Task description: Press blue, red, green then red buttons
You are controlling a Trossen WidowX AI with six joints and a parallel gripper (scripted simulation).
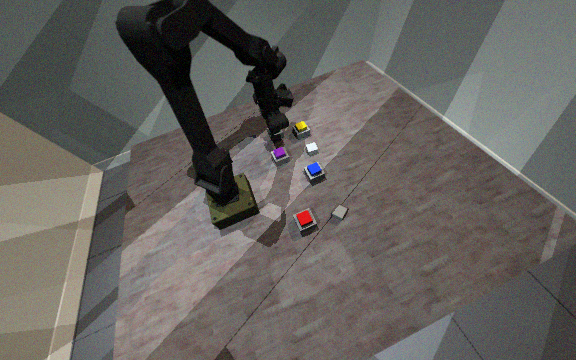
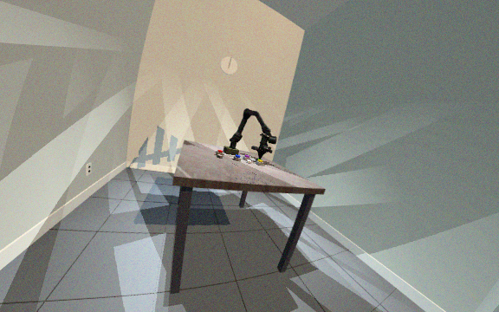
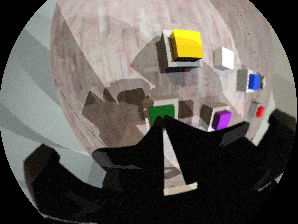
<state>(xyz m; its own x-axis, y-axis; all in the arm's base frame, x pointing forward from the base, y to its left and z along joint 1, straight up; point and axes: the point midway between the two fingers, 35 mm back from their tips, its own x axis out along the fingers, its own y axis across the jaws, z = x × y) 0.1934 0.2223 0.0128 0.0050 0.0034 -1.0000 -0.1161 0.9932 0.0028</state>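
Now: gripper tip 10 mm above the green button. Round my gripper tip: purple button 10 mm behind, 120 mm to the right; yellow button 90 mm ahead, 30 mm to the right; white block 100 mm ahead, 120 mm to the right, 20 mm below.
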